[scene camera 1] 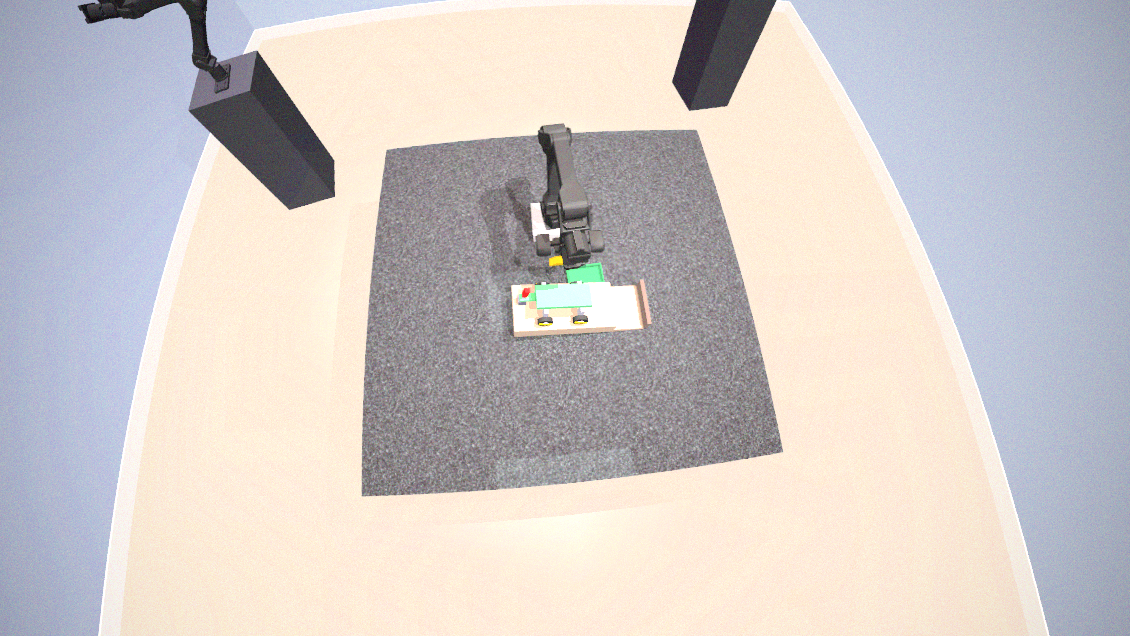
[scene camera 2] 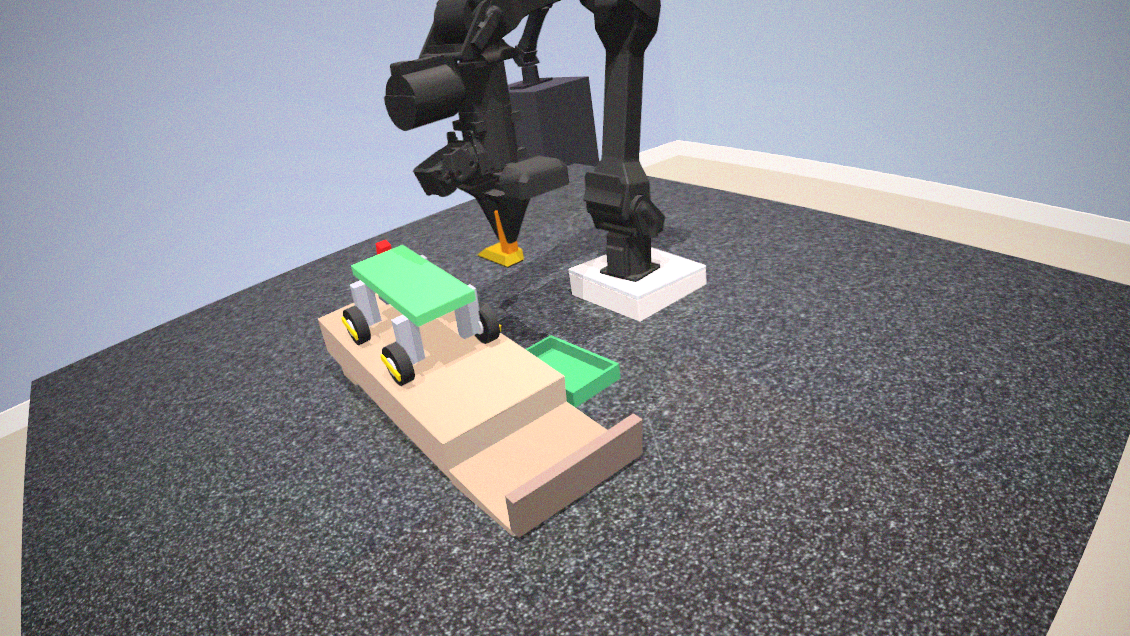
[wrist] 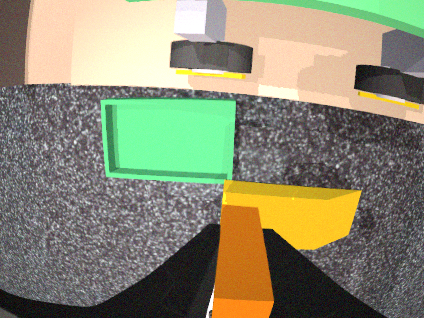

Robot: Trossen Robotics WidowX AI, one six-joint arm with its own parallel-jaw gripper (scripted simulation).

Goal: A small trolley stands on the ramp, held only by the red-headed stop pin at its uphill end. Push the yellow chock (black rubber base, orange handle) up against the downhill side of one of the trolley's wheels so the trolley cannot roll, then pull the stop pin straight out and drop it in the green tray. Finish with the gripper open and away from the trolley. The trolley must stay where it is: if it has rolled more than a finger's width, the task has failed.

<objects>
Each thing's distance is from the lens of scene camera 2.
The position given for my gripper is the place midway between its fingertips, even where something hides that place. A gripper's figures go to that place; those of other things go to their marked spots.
my gripper (scene camera 2: pixel 507 241): 0.77 m
yellow chock (scene camera 2: pixel 504 254): 0.77 m
</objects>
